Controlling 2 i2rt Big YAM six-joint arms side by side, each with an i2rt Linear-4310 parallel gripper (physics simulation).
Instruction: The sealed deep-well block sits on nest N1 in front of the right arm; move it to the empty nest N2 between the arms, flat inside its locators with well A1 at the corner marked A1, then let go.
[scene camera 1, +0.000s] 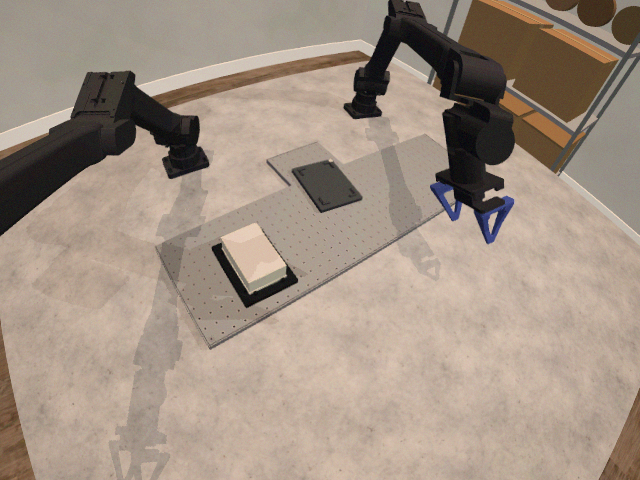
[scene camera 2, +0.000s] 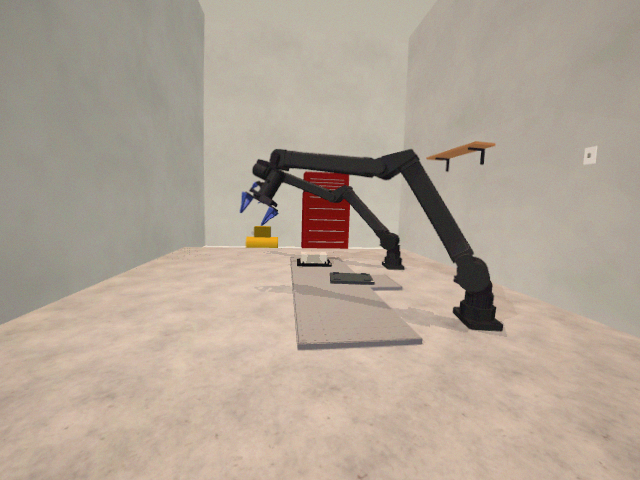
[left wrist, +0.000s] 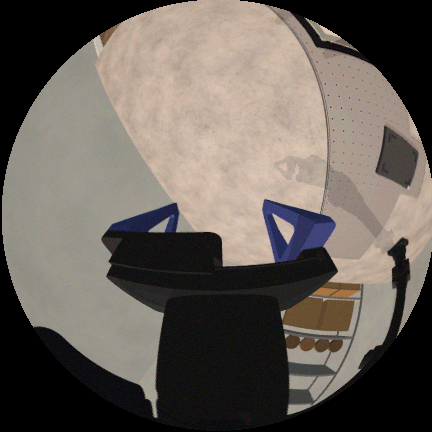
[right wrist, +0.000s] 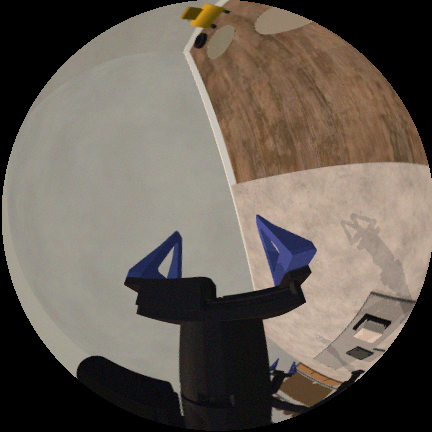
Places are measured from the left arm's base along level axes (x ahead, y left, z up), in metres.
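Where they show: left gripper, between the fingertips: (scene camera 1: 472, 230) (scene camera 2: 250, 219) (left wrist: 219, 205) (right wrist: 285, 359); right gripper, between the fingertips: (right wrist: 215, 226); left arm's base, origin of its link: (scene camera 1: 362, 111) (scene camera 2: 475, 320); right arm's base, origin of its link: (scene camera 1: 185, 164) (scene camera 2: 392, 266).
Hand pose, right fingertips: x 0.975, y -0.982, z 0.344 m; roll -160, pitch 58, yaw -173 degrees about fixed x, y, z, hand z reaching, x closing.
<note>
Each offset is from my right fingertips to the top centre of the thing. Level surfaces: height alone.
The pale cream deep-well block @(0.458 m back, 0.428 m left, 0.277 m down) (scene camera 1: 254, 254) (scene camera 2: 313, 257) (right wrist: 369, 331) sits on the black nest N1 @(0.458 m back, 0.428 m left, 0.309 m down) (scene camera 1: 232, 279) (scene camera 2: 314, 264), at the left end of the perforated plate in scene camera 1. The dark grey nest N2 @(0.636 m back, 0.679 m left, 0.313 m down) (scene camera 1: 326, 184) (scene camera 2: 351, 278) (left wrist: 398, 157) (right wrist: 359, 353) is bare, with raised corner locators and a small white mark by one corner. My left gripper (scene camera 1: 472, 230) (scene camera 2: 251, 218) (left wrist: 219, 205) is open and empty, high and away from both nests. My right gripper (right wrist: 215, 226) is open and empty, well away from the block. Well A1 cannot be made out.
The perforated plate @(0.331 m down) (scene camera 1: 305, 242) (scene camera 2: 351, 320) (left wrist: 350, 105) lies flat on the stone-patterned table. A shelf rack with cardboard boxes (scene camera 1: 563, 72) stands beyond the table at the right in scene camera 1. A red cabinet (scene camera 2: 325, 222) stands at the back in scene camera 2.
</note>
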